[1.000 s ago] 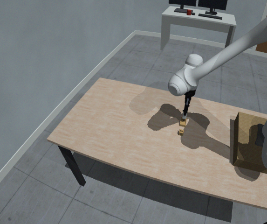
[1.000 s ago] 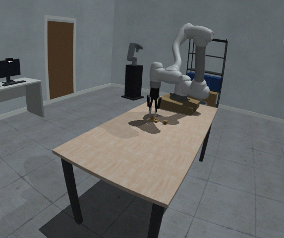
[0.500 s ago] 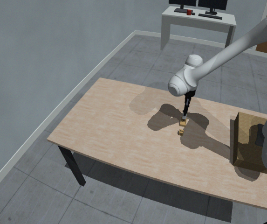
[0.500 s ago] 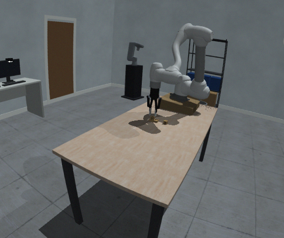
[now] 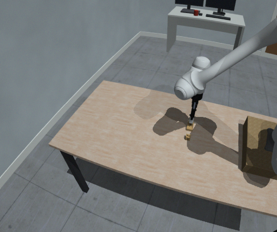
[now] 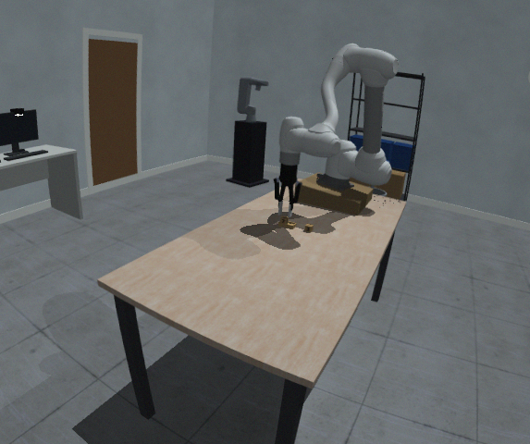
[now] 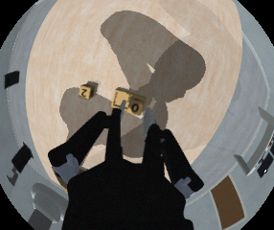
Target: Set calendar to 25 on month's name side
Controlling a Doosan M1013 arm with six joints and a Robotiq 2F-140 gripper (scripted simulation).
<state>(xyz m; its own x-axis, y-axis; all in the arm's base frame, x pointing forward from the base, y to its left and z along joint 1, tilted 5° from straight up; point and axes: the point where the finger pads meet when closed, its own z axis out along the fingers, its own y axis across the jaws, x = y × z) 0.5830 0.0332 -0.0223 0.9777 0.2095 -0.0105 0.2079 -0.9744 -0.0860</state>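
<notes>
My hand is 20 mm to the right of the wooden calendar tray and 70 mm above it.
</notes>
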